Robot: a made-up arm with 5 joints. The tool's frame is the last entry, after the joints. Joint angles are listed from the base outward. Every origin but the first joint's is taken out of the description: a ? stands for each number. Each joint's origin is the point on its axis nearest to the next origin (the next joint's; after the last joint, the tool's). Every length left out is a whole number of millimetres.
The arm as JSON. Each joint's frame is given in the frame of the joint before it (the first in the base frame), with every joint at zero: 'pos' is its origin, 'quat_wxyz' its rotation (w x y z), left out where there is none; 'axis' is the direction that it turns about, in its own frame. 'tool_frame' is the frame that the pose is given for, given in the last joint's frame.
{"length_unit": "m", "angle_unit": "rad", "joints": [
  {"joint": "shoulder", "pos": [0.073, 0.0, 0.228], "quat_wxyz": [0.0, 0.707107, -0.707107, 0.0], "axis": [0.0, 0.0, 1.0]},
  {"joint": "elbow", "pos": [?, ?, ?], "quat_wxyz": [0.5, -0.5, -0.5, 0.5], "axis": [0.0, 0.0, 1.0]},
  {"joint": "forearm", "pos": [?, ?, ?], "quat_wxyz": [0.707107, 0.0, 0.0, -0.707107], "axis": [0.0, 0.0, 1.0]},
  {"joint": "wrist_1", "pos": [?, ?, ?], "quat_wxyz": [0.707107, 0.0, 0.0, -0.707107], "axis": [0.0, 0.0, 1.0]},
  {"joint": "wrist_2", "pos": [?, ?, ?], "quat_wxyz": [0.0, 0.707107, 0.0, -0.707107], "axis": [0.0, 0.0, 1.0]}
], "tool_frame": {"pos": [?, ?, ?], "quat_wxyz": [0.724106, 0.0, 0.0, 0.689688]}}
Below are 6 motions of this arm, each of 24 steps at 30 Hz.
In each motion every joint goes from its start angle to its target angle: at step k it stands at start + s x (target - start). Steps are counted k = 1, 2, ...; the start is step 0. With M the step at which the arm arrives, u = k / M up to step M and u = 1 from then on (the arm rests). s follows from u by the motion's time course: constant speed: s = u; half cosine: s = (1 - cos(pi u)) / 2; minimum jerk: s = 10 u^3 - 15 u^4 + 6 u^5.
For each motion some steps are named. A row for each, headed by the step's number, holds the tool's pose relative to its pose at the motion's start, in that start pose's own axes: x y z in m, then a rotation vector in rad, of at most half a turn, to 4 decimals.
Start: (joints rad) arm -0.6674 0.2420 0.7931 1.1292 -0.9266
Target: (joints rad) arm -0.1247 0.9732 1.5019 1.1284 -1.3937
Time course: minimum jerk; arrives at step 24
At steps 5, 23, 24:
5: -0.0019 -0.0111 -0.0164 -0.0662 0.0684 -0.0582
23: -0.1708 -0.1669 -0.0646 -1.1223 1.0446 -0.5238
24: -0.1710 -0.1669 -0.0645 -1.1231 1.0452 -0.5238

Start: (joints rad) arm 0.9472 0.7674 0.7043 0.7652 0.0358
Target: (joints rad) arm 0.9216 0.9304 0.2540 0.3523 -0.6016
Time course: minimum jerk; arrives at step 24
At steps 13, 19, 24:
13: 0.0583 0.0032 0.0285 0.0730 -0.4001 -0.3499
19: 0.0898 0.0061 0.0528 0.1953 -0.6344 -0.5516
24: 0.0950 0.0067 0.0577 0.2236 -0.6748 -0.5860

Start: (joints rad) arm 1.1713 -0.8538 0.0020 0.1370 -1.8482
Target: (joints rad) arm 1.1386 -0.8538 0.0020 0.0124 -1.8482
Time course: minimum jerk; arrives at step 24
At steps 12, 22, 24:
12: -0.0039 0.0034 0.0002 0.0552 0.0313 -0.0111
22: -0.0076 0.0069 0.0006 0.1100 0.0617 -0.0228
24: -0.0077 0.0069 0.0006 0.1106 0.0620 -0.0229

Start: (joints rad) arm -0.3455 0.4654 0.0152 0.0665 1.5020
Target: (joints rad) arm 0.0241 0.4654 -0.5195 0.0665 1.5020
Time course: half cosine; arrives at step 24
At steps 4, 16, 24:
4: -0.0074 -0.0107 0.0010 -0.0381 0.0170 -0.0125
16: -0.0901 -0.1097 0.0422 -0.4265 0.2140 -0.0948
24: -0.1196 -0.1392 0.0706 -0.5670 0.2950 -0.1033

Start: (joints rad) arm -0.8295 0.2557 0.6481 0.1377 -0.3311
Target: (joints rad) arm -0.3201 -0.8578 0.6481 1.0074 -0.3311
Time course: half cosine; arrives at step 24
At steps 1, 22, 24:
1: 0.0009 -0.0002 0.0006 -0.0006 -0.0014 -0.0019
22: 0.0975 -0.0788 0.2045 -0.1948 -0.3304 -0.3998
24: 0.0968 -0.0798 0.2085 -0.1991 -0.3362 -0.4061

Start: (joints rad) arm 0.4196 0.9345 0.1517 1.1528 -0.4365
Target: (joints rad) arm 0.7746 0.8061 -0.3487 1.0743 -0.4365
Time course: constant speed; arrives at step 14
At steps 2, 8, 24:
2: 0.0150 -0.0038 0.0184 0.0731 -0.0757 -0.0414
8: 0.0531 -0.0316 0.0774 0.2690 -0.3135 -0.1825
24: 0.0755 -0.0818 0.1370 0.4255 -0.5667 -0.3447

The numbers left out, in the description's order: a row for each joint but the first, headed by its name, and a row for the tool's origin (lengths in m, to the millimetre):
elbow: -0.001 -0.034 0.0
forearm: -0.024 0.096 0.0
wrist_1: -0.008 -0.204 0.0
wrist_2: 0.072 0.0 0.0
tool: 0.0 0.0 0.0

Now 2 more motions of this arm.
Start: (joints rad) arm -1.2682 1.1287 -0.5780 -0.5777 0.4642
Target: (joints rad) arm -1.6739 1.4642 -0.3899 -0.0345 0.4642
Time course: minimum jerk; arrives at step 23
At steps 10, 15, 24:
10: -0.0451 0.0792 0.0329 0.3024 0.3077 0.0270
15: -0.0880 0.1420 0.0919 0.6001 0.6235 0.1197
24: -0.1113 0.1666 0.1355 0.7648 0.8119 0.2063

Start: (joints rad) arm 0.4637 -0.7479 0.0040 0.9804 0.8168
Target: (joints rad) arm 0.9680 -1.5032 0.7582 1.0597 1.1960
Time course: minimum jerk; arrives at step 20
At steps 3, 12, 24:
3: -0.0029 -0.0009 0.0015 -0.0079 0.0106 0.0069
12: -0.0731 -0.0061 0.0366 -0.1661 0.2931 0.1668
24: -0.1057 -0.0008 0.0504 -0.2170 0.4417 0.2343

